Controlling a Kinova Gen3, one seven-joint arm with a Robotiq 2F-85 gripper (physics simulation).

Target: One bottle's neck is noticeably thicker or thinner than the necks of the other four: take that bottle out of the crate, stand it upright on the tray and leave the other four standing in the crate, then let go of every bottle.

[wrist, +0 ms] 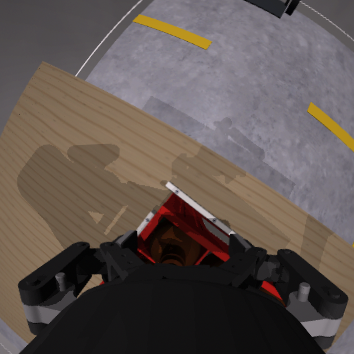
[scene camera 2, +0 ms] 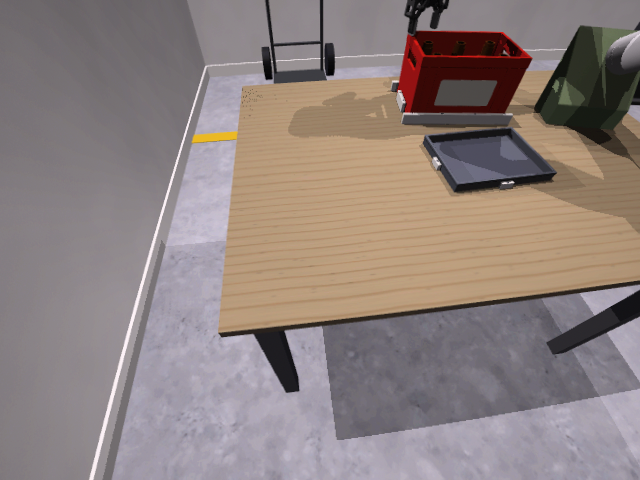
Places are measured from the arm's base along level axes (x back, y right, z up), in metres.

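Where they show: gripper, fingertip midpoint: point(wrist: 182, 242) point(scene camera 2: 422, 31); arm's base at its link origin: point(scene camera 2: 623, 55).
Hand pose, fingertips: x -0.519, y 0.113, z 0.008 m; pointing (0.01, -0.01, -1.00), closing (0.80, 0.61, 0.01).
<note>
Things, the pixels of their top centre, and the offset from my fingertips. "*": a spot on its surface instead.
- red crate at its top centre: point(wrist: 209, 338) point(scene camera 2: 466, 43) dx +0.102, dy -0.076, dz -0.002 m
- brown bottle at its top centre: point(wrist: 170, 270) point(scene camera 2: 428, 42) dx +0.014, dy -0.036, dz -0.014 m
- dark grey tray at a spot on its surface: point(scene camera 2: 480, 160) * dx +0.117, dy -0.352, dz -0.172 m
The red crate point(scene camera 2: 467, 63) point(wrist: 171, 215) stands at the back of the table and holds brown bottles. In the scene view, three bottle tops point(scene camera 2: 428, 47) point(scene camera 2: 460, 47) point(scene camera 2: 488, 47) show clearly above its inner edge; the rest are largely hidden. My gripper point(scene camera 2: 423, 27) point(wrist: 182, 242) is open and empty, low over the crate's left end. In the wrist view, one brown bottle point(wrist: 173, 245) stands between and below the open fingers, its neck partly hidden by the gripper body. The dark grey tray point(scene camera 2: 480, 160) lies in front of the crate, with no bottle on it.
Light grey rails point(scene camera 2: 454, 119) point(wrist: 192, 202) border the crate's base. Small white clips point(scene camera 2: 436, 163) point(scene camera 2: 507, 184) sit against the tray. A dark green angular block point(scene camera 2: 578, 77) stands right of the crate, beside a pale arm part. A hand truck point(scene camera 2: 299, 75) stands on the floor behind the table.
</note>
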